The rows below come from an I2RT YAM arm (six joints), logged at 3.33 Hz.
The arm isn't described. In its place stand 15 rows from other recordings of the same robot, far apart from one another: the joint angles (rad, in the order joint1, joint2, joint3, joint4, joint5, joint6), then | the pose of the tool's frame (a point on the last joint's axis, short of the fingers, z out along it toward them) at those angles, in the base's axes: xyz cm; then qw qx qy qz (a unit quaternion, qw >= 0).
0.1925, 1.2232, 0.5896, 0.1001, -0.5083, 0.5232 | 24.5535 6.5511 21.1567 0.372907 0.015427 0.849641 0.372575
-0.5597, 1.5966, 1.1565, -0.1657, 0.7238, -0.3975 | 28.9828 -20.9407 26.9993 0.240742 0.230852 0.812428 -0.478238
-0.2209, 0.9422, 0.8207, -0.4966, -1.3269, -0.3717 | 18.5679 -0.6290 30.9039 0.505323 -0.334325 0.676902 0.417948
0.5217, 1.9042, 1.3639, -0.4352, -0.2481, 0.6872 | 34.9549 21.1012 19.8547 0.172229 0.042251 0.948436 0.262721
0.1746, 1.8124, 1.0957, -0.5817, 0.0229, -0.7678 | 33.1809 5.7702 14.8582 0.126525 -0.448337 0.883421 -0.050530
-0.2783, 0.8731, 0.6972, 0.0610, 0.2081, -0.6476 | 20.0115 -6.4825 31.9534 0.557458 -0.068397 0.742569 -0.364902
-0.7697, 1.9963, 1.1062, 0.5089, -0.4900, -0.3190 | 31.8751 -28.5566 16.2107 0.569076 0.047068 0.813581 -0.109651
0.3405, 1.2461, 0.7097, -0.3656, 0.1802, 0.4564 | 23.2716 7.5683 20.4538 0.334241 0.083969 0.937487 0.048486
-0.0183, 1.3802, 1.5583, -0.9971, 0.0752, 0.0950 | 27.5168 -0.7711 39.5191 0.367920 0.066407 0.927248 -0.020876
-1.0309, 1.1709, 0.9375, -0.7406, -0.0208, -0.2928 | 11.9402 -19.7799 26.7732 0.238012 0.341918 0.892509 -0.172828
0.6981, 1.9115, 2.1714, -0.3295, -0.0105, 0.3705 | 33.5985 28.2395 47.5650 0.585049 -0.122780 0.720899 0.350639
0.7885, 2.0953, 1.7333, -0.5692, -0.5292, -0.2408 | 31.5096 34.2554 22.7330 0.224987 -0.522578 0.757103 0.321073
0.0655, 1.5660, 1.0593, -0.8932, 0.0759, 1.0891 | 28.0264 1.5679 20.3160 0.092093 0.490432 0.866472 0.014868
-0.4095, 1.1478, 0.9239, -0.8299, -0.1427, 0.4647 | 20.1834 -8.2084 26.3376 0.252979 0.391698 0.881368 0.075931
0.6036, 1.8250, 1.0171, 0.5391, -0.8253, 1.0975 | 30.9270 24.4994 20.7318 0.126350 -0.057518 0.766007 0.627663
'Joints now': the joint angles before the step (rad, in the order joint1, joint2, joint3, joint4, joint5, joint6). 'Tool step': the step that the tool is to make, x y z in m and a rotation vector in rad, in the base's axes. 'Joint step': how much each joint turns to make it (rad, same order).
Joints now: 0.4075, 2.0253, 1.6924, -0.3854, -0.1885, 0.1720
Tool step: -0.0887, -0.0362, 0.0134, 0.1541, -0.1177, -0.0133
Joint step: 0.0011, -0.4050, -0.5246, 0.3071, -0.0437, 0.0871
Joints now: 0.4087, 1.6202, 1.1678, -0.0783, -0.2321, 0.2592
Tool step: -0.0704, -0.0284, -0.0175, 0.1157, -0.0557, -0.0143
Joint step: 0.0039, -0.2894, -0.3785, 0.2070, -0.0219, 0.0854
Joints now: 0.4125, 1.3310, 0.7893, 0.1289, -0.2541, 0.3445
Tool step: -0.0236, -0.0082, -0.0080, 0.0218, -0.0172, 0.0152
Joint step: 0.0054, -0.0980, -0.1120, 0.0407, -0.0141, 0.0084
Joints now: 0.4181, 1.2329, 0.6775, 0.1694, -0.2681, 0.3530
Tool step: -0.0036, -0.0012, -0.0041, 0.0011, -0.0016, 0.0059
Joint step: 0.0007, -0.0108, -0.0246, 0.0153, -0.0049, -0.0017
